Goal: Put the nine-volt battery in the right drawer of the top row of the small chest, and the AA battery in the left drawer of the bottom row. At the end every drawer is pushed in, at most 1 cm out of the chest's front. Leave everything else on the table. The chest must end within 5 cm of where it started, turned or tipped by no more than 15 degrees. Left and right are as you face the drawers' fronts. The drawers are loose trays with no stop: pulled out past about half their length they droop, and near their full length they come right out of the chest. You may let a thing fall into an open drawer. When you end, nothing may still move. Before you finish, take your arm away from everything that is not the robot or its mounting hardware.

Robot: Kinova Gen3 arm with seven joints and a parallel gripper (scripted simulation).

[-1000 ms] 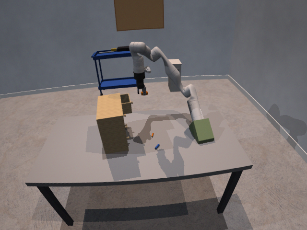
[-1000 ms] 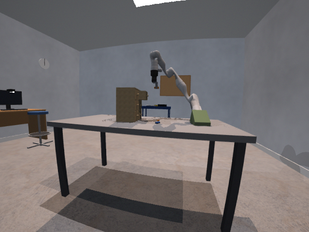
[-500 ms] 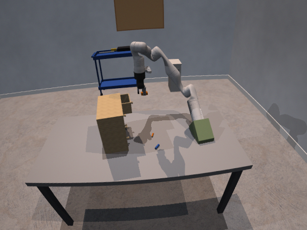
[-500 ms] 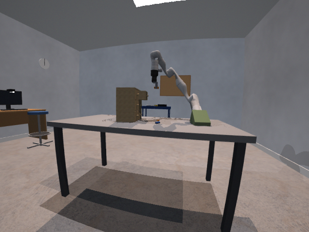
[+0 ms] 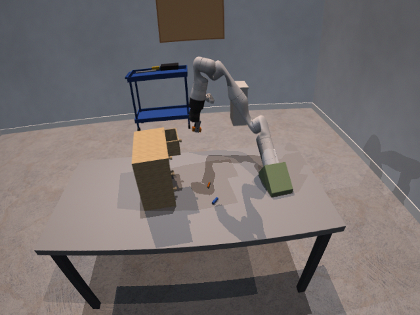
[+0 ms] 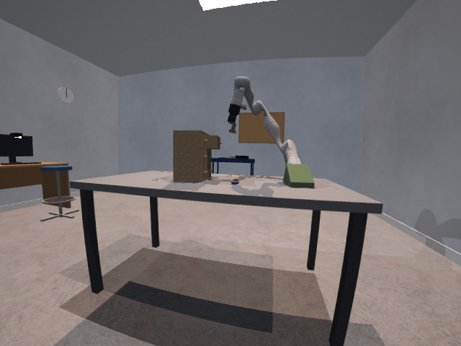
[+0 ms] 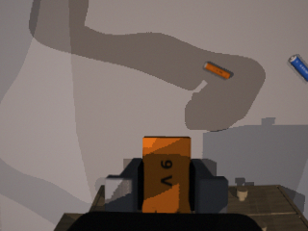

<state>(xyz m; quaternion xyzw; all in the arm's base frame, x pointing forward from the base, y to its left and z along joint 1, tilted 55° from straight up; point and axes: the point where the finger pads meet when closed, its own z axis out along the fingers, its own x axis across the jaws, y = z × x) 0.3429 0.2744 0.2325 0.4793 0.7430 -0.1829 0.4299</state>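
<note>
Now: the orange nine-volt battery 1 cm ahead of my hand and 1 cm below it. Round my hand: blue cylindrical battery (8 cm behind, 21 cm to the left, 33 cm below); then orange AA battery (5 cm behind, 7 cm to the left, 33 cm below).
</note>
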